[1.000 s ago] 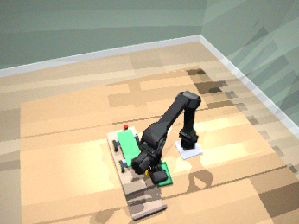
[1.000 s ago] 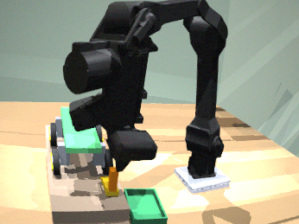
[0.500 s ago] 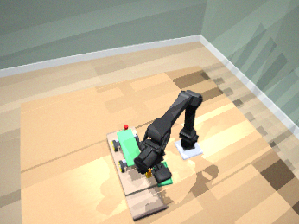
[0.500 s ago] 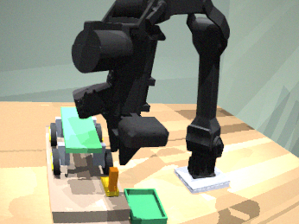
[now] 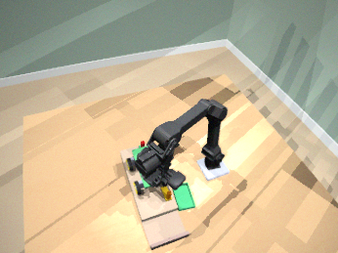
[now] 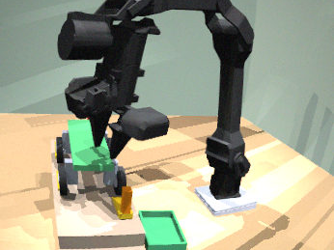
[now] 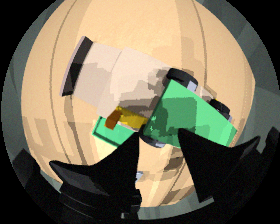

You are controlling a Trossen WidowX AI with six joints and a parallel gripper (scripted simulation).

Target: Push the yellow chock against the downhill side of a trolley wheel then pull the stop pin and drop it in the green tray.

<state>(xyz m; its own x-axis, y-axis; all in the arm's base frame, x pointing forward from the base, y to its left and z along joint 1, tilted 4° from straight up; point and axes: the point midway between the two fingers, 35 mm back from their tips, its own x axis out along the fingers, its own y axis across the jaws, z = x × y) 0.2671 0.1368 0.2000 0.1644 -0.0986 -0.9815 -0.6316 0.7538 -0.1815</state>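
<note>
Now: the red-headed stop pin 20 cm to the right of my gripper tip, 4 cm below it and 4 cm ahead of it. Also, from my gripper tip: trolley 8 cm to the right, 5 cm below, 3 cm ahead; then chock 9 cm below, 3 cm behind, 2 cm to the left.
</note>
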